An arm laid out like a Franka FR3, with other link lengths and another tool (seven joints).
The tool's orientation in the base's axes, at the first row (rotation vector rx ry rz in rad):
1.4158, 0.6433, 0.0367
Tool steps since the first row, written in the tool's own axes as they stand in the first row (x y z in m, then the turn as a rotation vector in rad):
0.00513, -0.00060, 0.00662, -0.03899, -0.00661, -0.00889
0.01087, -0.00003, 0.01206, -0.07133, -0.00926, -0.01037
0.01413, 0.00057, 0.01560, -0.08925, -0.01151, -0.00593
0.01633, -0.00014, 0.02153, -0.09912, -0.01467, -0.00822
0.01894, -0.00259, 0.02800, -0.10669, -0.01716, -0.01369
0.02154, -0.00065, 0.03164, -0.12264, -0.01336, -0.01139
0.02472, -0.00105, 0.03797, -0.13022, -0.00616, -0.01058
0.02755, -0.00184, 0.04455, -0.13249, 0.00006, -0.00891
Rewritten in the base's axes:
0.00693, -0.00405, -0.00246, -0.03856, -0.00858, 0.00908
0.01426, -0.00658, -0.00410, -0.06700, -0.02049, 0.01931
0.01872, -0.00837, -0.00477, -0.08074, -0.03196, 0.02434
0.02288, -0.01297, -0.00620, -0.09104, -0.03437, 0.02527
0.02701, -0.01822, -0.00937, -0.10057, -0.03289, 0.02586
0.03143, -0.02012, -0.00855, -0.11151, -0.04055, 0.03565
0.03668, -0.02464, -0.01006, -0.11495, -0.04294, 0.04526
0.04162, -0.02959, -0.01180, -0.11396, -0.04420, 0.05190

